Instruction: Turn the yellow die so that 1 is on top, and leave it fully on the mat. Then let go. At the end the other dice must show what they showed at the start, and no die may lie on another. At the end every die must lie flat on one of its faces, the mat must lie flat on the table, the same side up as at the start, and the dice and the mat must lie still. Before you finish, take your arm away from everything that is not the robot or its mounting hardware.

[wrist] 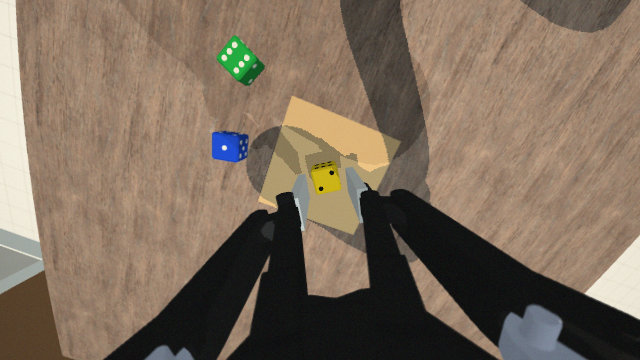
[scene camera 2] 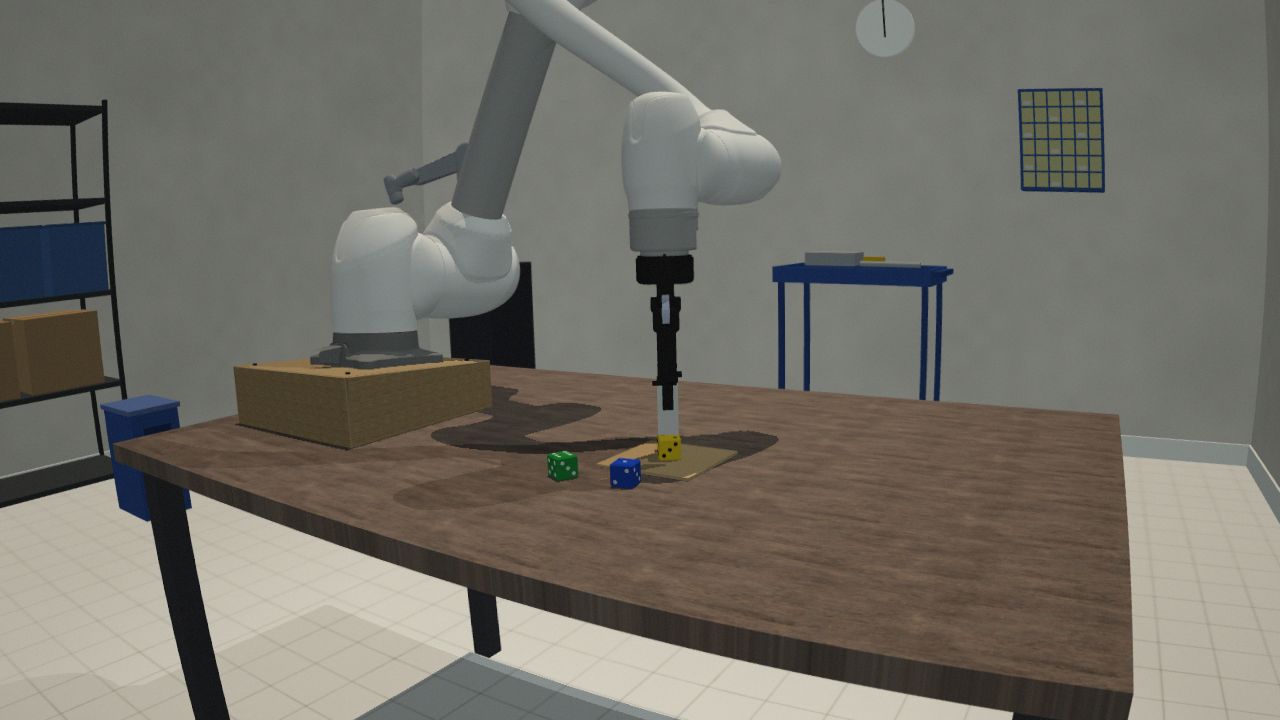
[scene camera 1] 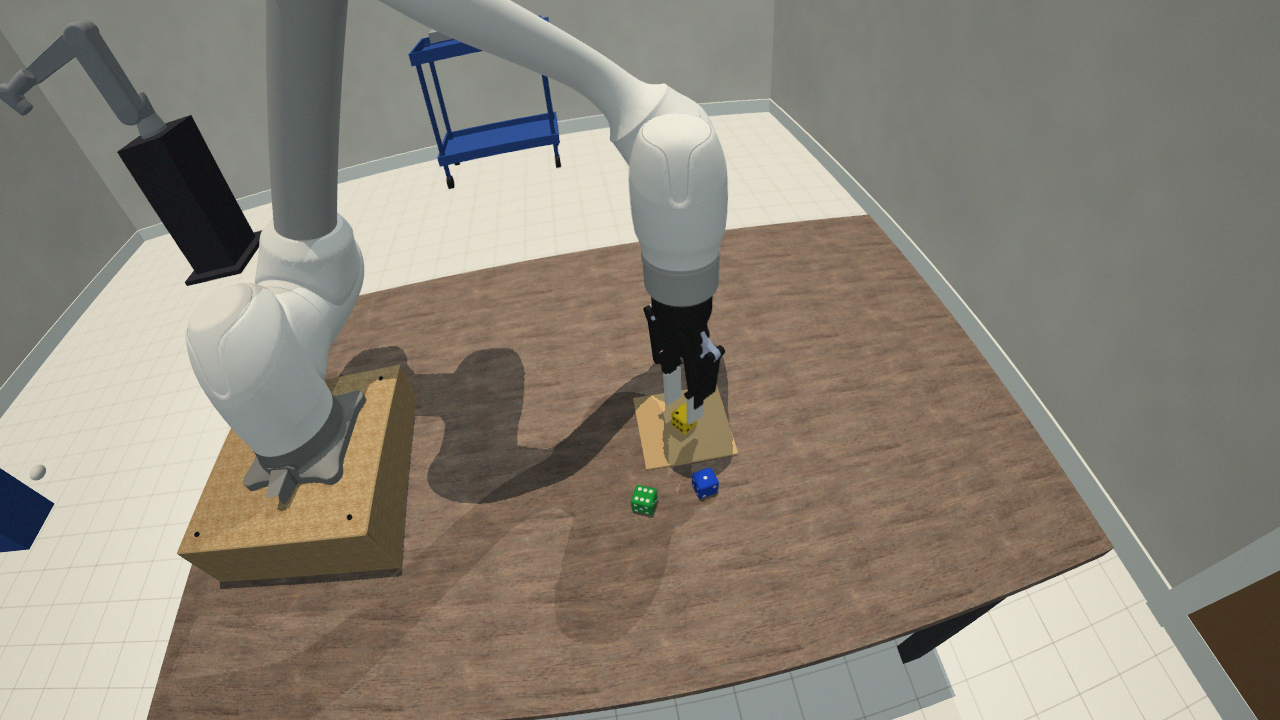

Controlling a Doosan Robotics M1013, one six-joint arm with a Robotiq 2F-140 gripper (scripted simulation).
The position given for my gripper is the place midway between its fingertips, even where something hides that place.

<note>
I see my gripper (scene camera 1: 683, 409), a yellow die (wrist: 325, 176), a mat (scene camera 1: 663, 445), a blue die (scene camera 2: 624, 473) and a green die (scene camera 2: 563, 465).
The mat is seen too in the wrist view (wrist: 310, 135) and in scene camera 2 (scene camera 2: 695, 460). The blue die is seen too in the wrist view (wrist: 228, 146). The green die is seen too in the wrist view (wrist: 235, 57).
</note>
